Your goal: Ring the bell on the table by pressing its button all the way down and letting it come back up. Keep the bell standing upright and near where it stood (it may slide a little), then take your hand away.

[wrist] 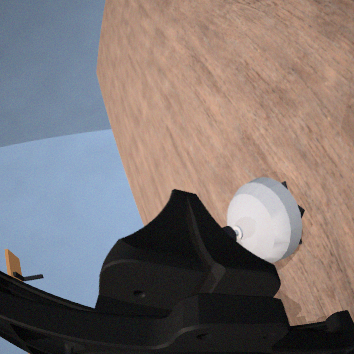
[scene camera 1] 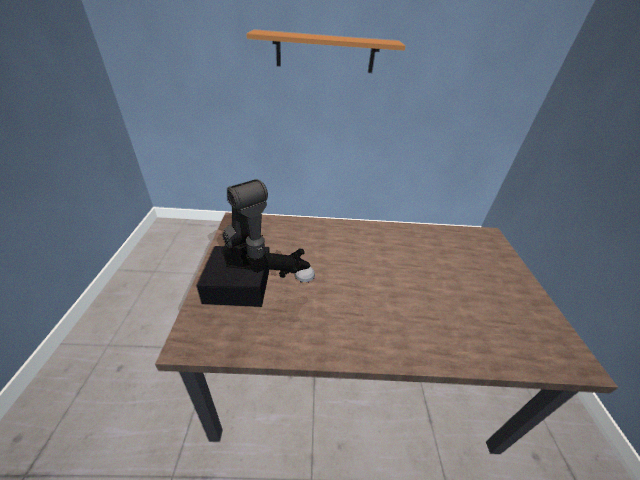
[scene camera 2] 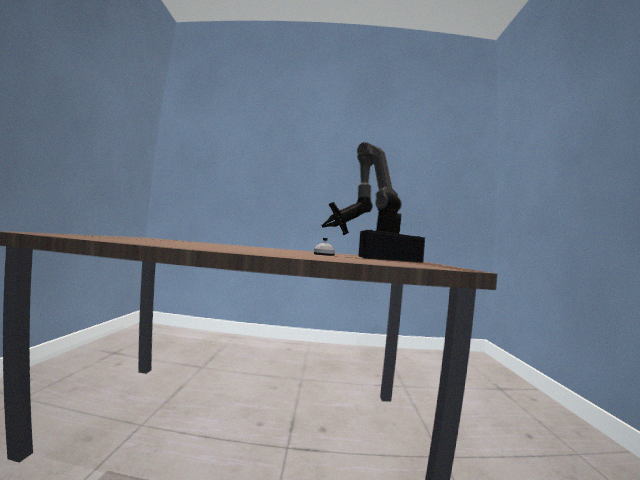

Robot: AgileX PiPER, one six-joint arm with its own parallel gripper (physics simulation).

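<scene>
A white dome bell (scene camera 1: 305, 275) (scene camera 2: 324, 249) (wrist: 262, 220) stands upright on the wooden table (scene camera 1: 413, 310) (scene camera 2: 206, 258) (wrist: 200, 100). Its dark button (scene camera 2: 325, 239) (wrist: 230, 232) sticks up from the top; in the wrist view the gripper partly covers it. My gripper (scene camera 1: 308, 265) (scene camera 2: 323, 225) (wrist: 179, 206) is shut and empty. It slants downward, with its fingertips a little above the button and apart from it. In scene camera 1 the fingertips overlap the top edge of the bell and hide the button.
The arm stands on a black base block (scene camera 1: 232, 284) (scene camera 2: 391, 245) at one end of the table, close to the bell. An orange shelf (scene camera 1: 325, 39) (wrist: 13, 264) is fixed high on the blue wall behind the table.
</scene>
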